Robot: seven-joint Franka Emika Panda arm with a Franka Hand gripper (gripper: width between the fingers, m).
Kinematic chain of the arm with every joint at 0, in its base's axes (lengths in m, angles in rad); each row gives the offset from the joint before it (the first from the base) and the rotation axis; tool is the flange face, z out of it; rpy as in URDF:
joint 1: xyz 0 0 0.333 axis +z
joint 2: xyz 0 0 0 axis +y
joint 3: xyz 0 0 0.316 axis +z
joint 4: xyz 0.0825 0 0 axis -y
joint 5: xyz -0.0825 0 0.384 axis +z
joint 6: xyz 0 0 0 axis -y
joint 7: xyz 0.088 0 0 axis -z
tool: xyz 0 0 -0.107 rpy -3.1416 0 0
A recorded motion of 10 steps. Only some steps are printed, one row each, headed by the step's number.
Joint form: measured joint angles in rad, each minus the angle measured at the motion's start. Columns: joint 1, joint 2, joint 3, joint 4, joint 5, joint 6, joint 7.
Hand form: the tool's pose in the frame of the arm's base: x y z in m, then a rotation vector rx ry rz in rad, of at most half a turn. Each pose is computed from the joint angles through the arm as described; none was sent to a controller.
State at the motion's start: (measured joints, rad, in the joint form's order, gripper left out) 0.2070 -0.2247 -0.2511 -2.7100 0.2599 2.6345 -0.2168
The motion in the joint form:
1: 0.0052 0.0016 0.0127 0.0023 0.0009 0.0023 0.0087
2: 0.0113 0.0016 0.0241 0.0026 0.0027 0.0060 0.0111
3: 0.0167 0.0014 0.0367 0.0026 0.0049 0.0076 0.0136
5: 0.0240 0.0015 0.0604 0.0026 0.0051 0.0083 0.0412
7: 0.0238 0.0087 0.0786 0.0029 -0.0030 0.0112 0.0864
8: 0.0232 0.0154 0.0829 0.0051 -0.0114 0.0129 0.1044
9: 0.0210 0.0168 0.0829 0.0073 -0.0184 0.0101 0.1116
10: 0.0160 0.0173 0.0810 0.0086 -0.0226 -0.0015 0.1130
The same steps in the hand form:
1: 0.4126 -0.0138 0.3100 -2.9547 0.0532 -0.2384
2: 0.4132 -0.0069 0.3107 -2.9554 0.0338 -0.2425
3: 0.4134 0.0002 0.3112 -2.9556 0.0139 -0.2435
5: 0.4133 0.0126 0.3117 -2.9564 0.0093 -0.2386
7: 0.4133 0.0199 0.3095 -2.9626 0.0406 -0.2266
8: 0.4140 0.0215 0.3079 -2.9683 0.0521 -0.2209
9: 0.4146 0.0209 0.3080 -2.9716 0.0569 -0.2177
10: 0.4141 0.0185 0.3071 -2.9735 0.0624 -0.2024

